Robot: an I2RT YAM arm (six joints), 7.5 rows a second.
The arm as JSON. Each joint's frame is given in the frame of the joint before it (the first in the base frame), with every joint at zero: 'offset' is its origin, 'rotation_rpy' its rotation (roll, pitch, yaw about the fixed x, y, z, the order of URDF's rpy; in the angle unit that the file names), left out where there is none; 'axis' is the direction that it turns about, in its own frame. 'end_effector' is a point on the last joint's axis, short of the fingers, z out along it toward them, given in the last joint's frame.
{
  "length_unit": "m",
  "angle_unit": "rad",
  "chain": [
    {
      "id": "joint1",
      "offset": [
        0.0,
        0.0,
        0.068
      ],
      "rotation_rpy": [
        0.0,
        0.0,
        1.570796
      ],
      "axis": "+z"
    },
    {
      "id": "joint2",
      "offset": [
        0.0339,
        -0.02,
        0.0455
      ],
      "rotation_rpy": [
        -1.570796,
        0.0,
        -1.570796
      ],
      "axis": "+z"
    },
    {
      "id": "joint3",
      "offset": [
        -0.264,
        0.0,
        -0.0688
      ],
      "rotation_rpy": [
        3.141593,
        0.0,
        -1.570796
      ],
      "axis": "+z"
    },
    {
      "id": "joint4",
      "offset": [
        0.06,
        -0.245,
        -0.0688
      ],
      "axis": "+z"
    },
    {
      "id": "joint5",
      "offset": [
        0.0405,
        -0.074,
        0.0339
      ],
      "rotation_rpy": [
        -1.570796,
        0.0,
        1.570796
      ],
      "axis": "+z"
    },
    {
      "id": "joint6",
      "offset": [
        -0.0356,
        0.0,
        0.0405
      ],
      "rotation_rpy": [
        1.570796,
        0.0,
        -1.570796
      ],
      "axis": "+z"
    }
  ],
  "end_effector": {
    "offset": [
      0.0,
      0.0,
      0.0
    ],
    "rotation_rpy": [
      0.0,
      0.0,
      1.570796
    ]
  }
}
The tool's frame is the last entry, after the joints.
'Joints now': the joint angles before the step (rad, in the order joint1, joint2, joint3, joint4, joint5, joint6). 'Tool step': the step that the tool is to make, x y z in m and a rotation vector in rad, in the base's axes. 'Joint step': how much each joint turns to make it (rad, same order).
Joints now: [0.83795, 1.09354, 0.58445, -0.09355, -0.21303, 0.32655]
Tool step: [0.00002, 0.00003, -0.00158, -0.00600, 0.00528, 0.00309]
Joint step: [-0.00040, 0.00401, -0.00143, -0.00300, -0.00282, -0.00211]
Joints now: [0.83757, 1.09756, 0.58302, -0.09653, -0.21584, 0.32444]
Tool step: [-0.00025, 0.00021, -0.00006, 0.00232, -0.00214, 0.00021]
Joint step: [0.00158, -0.00057, -0.00173, 0.00449, 0.00115, 0.00077]
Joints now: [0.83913, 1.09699, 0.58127, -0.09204, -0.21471, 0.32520]
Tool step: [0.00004, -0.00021, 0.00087, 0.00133, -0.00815, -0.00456]
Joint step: [0.00031, -0.00322, -0.00017, 0.00306, 0.00695, -0.00152]
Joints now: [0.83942, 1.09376, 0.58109, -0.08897, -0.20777, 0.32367]
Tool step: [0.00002, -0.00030, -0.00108, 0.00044, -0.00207, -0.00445]
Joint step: [-0.00031, -0.00004, -0.00513, 0.00708, 0.00412, 0.00134]
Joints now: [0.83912, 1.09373, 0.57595, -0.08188, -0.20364, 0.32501]
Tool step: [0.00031, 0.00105, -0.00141, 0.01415, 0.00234, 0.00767]
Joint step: [0.00015, 0.00573, -0.00690, 0.02268, -0.01250, 0.00518]
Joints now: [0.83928, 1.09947, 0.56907, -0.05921, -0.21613, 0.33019]
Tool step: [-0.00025, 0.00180, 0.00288, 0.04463, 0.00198, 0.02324]
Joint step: [0.00061, -0.00249, -0.00332, 0.03609, -0.03595, 0.01444]
